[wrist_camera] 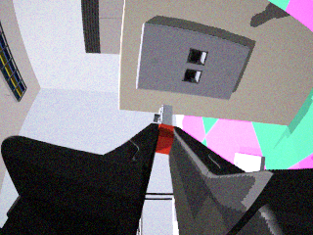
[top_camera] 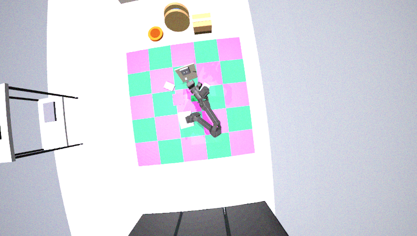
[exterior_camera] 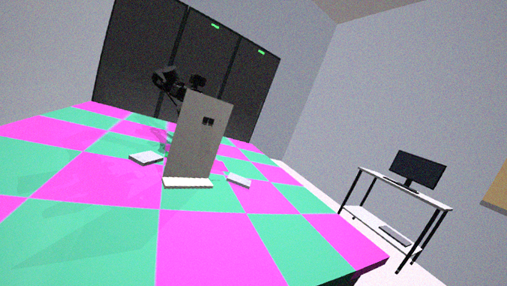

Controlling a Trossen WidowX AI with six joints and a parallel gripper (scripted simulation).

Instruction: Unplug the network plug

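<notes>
Right now my gripper tip is 70 mm past the marked square, 160 mm to the right of it and 270 mm above it. From my gripper tip the other things lie so: plug: right at my gripper tip; then upright panel: 100 mm ahead, 10 mm to the right, 130 mm below.
</notes>
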